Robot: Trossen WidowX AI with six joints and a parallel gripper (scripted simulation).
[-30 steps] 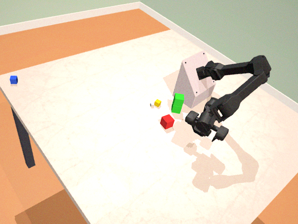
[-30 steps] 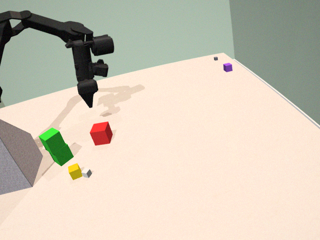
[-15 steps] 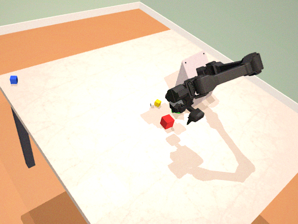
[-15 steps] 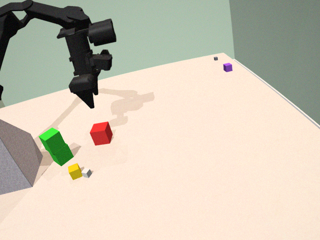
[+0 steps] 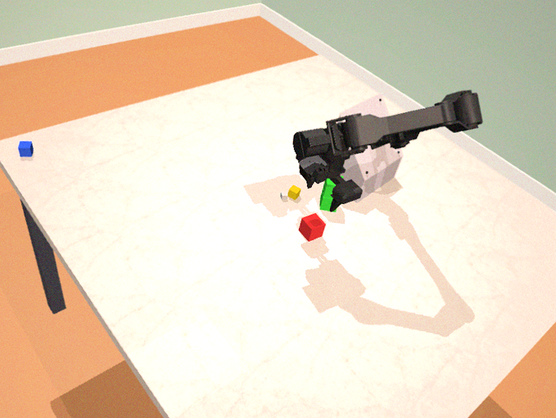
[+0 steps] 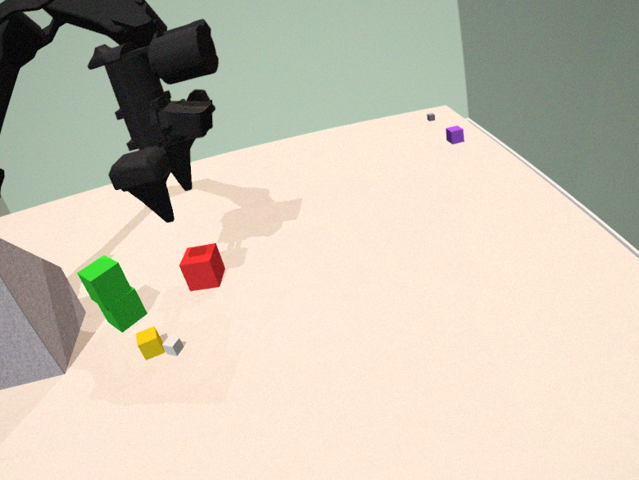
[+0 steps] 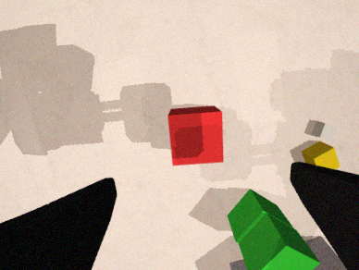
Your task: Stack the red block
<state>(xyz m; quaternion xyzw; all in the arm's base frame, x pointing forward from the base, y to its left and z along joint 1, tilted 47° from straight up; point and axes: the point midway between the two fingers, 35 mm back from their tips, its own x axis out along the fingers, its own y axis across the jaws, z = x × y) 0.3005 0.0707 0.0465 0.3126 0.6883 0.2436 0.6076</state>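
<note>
My gripper tip is now 10 cm above the red block. The rest, counted from my gripper tip: yellow block (13 cm to the right, 11 cm below, 6 cm behind); small white block (14 cm to the right, 12 cm below, 3 cm behind); purple block (49 cm ahead, 29 cm to the left, 11 cm below).
</note>
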